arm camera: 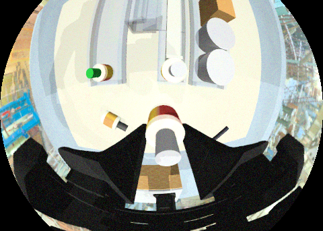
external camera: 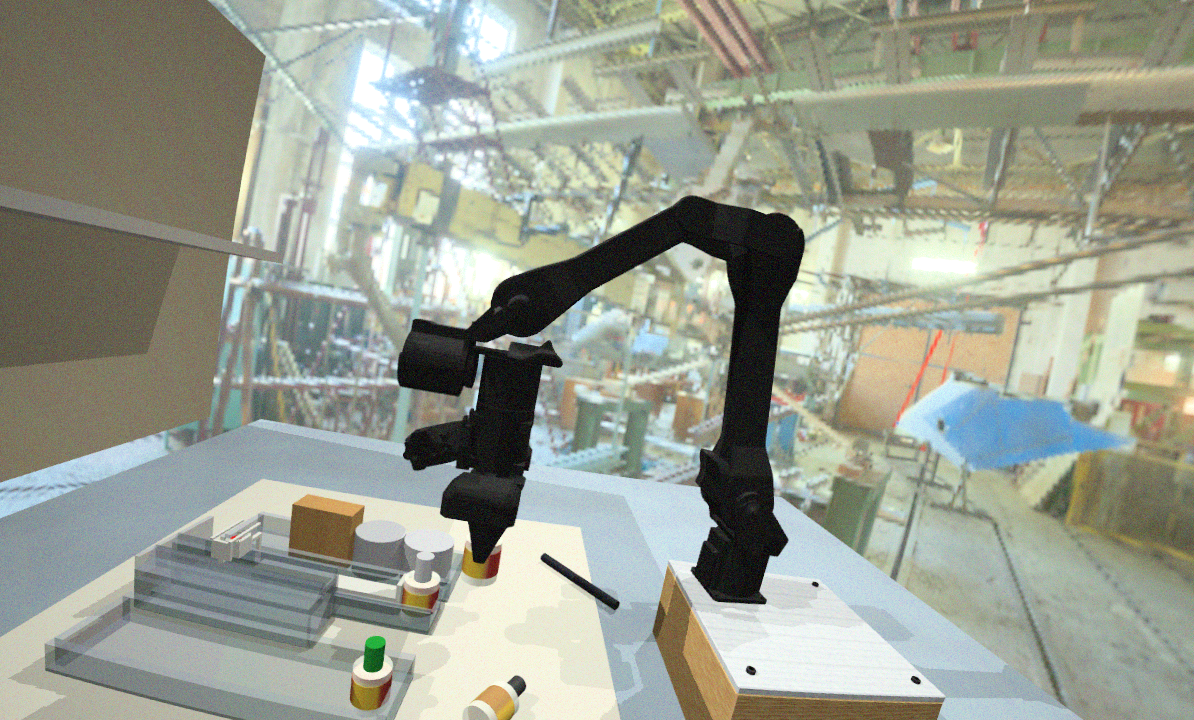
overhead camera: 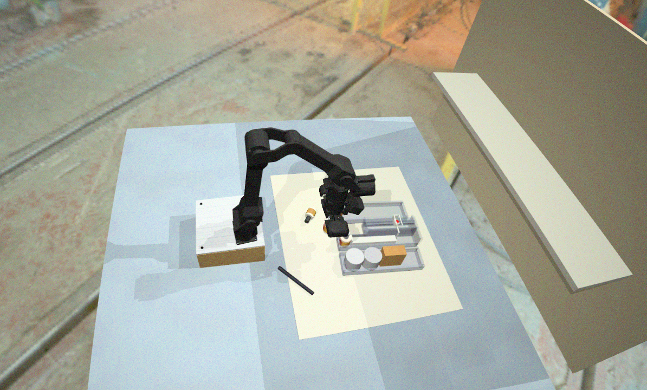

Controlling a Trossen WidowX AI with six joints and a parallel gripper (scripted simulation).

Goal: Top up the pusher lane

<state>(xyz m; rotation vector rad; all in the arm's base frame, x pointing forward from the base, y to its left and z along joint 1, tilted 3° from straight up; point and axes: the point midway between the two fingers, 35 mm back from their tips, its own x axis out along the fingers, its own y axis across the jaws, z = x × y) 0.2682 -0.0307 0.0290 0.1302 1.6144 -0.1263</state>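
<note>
The small bottle lies 110 mm to the left of my gripper tip, 80 mm below it and 30 mm behind it. Round my gripper tip: white pusher plate: 170 mm ahead, 50 mm below, 20 mm to the right; then tan box: 190 mm ahead, 130 mm to the right, 60 mm below; then black rod: 140 mm behind, 120 mm to the right, 90 mm below.
</note>
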